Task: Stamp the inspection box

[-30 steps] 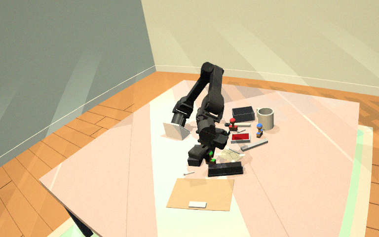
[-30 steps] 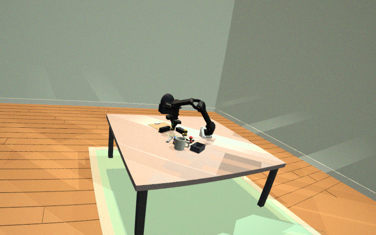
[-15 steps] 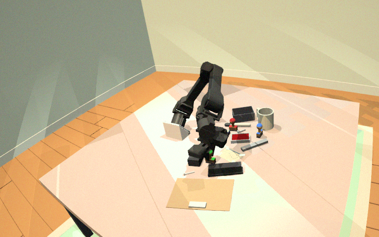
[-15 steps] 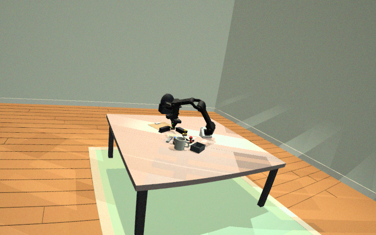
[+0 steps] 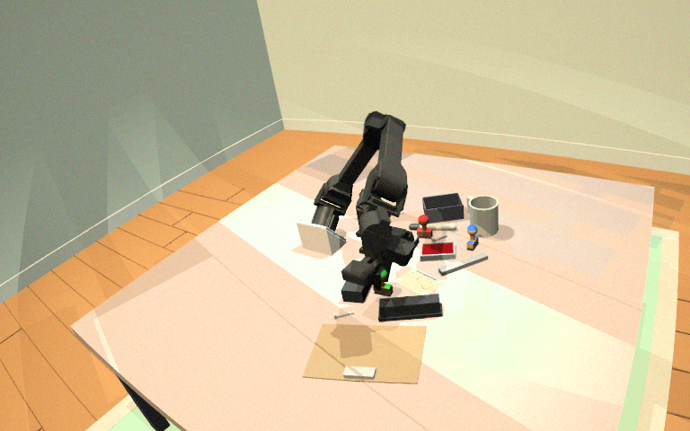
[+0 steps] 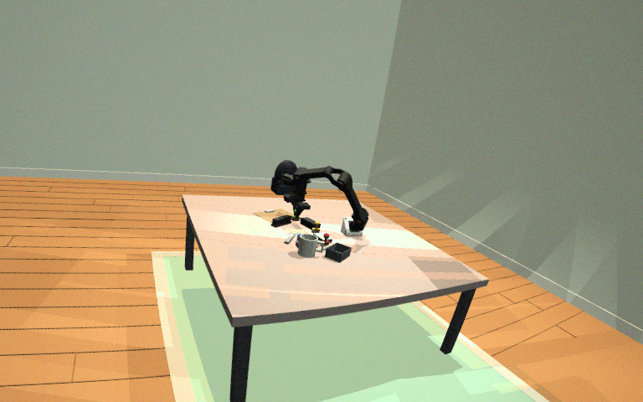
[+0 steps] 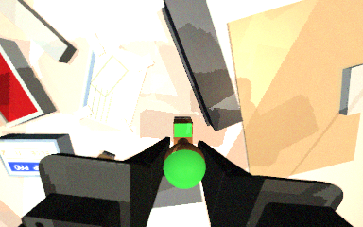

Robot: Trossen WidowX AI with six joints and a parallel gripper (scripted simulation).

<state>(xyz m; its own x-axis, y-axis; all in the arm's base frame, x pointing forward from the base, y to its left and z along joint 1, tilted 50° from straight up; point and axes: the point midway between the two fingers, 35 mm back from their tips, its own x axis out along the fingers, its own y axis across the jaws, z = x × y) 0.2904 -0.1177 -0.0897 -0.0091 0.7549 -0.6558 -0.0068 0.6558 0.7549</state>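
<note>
Right now the red ink pad is 30 mm ahead of my gripper tip, 220 mm to the left of it and 50 mm below it. From my gripper tip the other things lie so: green-knobbed stamp right at my gripper tip; cream card 40 mm ahead, 100 mm to the left, 50 mm below; black bar 70 mm ahead, 10 mm to the right, 30 mm below.
</note>
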